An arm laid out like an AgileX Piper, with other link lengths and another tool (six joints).
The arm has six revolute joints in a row. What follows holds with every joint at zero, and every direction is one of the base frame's. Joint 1 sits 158.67 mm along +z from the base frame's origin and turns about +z. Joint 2 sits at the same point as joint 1 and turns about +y. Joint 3 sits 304.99 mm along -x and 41.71 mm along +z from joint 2 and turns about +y. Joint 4 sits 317.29 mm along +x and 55.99 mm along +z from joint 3 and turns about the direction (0.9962, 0, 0.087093). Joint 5 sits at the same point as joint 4 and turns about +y. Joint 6 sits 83.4 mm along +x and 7.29 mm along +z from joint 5 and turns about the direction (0.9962, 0, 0.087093). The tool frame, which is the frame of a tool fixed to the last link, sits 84.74 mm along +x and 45 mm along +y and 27.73 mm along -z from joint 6; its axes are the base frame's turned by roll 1.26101, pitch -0.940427 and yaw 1.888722 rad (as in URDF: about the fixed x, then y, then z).
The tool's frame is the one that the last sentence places.
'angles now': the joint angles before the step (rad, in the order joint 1, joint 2, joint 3, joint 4, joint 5, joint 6). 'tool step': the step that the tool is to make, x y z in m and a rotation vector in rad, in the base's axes. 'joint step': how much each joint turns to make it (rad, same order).
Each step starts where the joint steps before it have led.
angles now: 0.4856, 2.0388, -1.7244, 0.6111, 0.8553, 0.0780
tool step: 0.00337, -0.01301, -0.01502, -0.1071, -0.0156, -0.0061
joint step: -0.0018, 0.0019, 0.0000, -0.1335, 0.0151, 0.0540
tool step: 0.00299, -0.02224, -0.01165, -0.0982, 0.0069, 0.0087
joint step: -0.0218, 0.0000, 0.0000, -0.0983, 0.0507, 0.0148
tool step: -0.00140, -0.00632, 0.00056, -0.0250, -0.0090, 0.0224
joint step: -0.0051, -0.0067, -0.0001, -0.0200, 0.0167, -0.0199
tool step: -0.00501, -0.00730, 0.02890, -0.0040, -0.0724, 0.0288
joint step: -0.0018, -0.0603, 0.0001, -0.0240, 0.0051, -0.0283
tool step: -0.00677, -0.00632, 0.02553, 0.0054, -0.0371, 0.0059
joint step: -0.0031, -0.0523, 0.0000, -0.0114, 0.0181, -0.0020
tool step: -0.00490, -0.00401, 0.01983, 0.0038, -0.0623, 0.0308
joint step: 0.0000, -0.0406, -0.0001, -0.0036, -0.0071, -0.0397
